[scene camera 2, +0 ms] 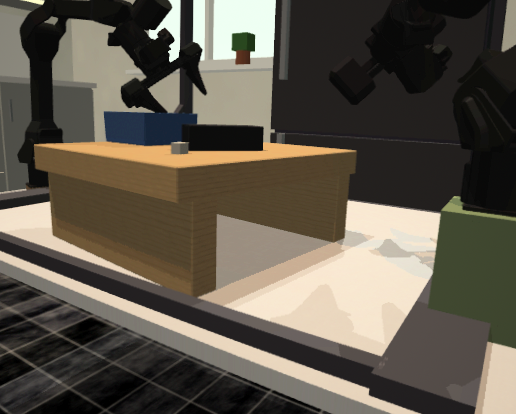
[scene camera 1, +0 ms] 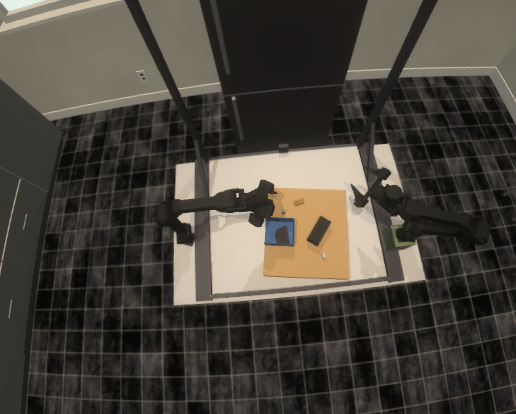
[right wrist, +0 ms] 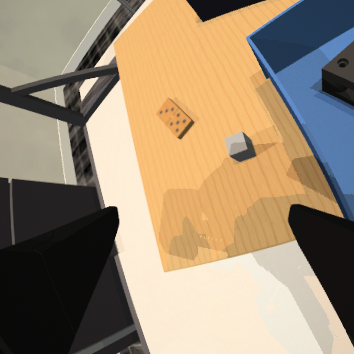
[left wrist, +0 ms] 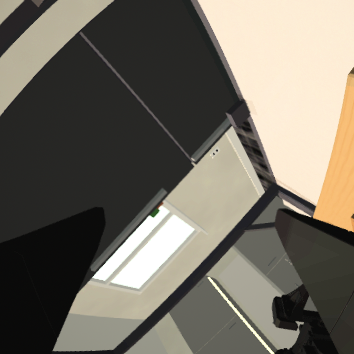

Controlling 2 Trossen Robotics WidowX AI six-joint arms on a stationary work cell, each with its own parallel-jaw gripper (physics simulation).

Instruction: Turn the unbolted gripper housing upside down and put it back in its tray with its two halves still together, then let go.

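The dark gripper housing lies in the open blue tray; a screw hole shows on its upper face in the right wrist view, where part of it is cut off. In scene camera 2 the tray wall hides most of it. My right gripper is open and empty, above the far left corner of the wooden stand, beside and slightly above the tray. My left gripper is open and empty, off the stand to the right, far from the tray.
The wooden stand also carries a long black block right of the tray, a domino, a grey cube and another small cube. A green block stands by the left arm.
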